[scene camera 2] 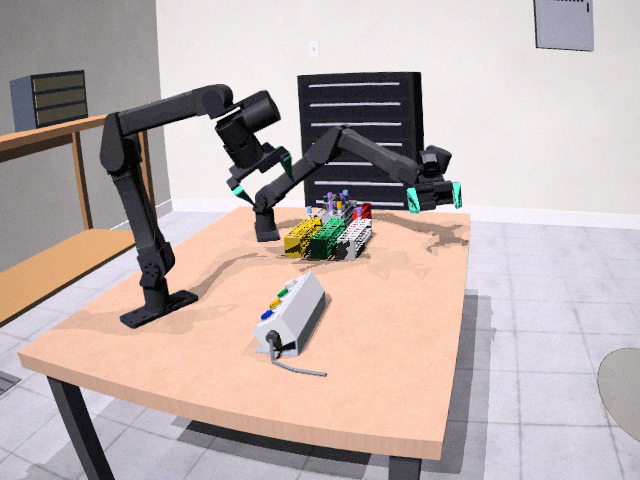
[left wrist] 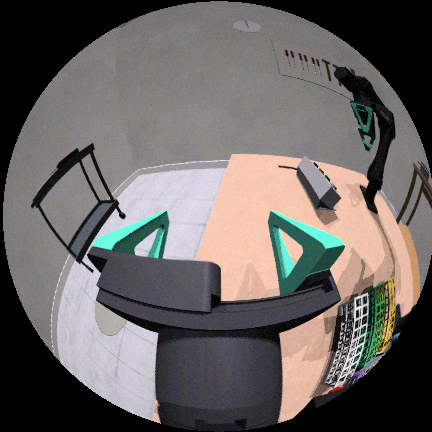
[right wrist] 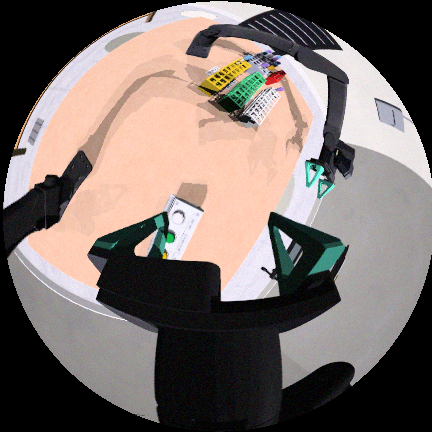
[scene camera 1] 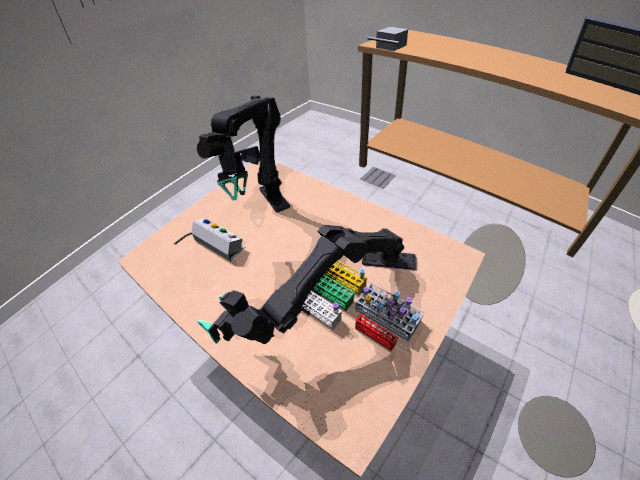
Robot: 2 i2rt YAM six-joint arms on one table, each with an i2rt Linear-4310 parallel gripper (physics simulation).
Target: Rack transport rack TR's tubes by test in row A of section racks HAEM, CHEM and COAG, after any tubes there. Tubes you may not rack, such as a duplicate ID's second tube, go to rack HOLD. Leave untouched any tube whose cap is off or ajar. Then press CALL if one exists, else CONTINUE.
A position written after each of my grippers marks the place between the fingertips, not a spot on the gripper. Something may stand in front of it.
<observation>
My left gripper (scene camera 2: 438, 209) is open, holding nothing. My right gripper (scene camera 2: 274, 194) is open, with nothing in its grasp. Also in view: a grey button box (scene camera 2: 285, 327).
My left gripper also shows in the right wrist view (right wrist: 313, 192). My right gripper also shows in the left wrist view (left wrist: 366, 142). The grey button box shows as well in the left wrist view (left wrist: 323, 194), in the right wrist view (right wrist: 183, 216) and in scene camera 1 (scene camera 1: 225, 243).
</observation>
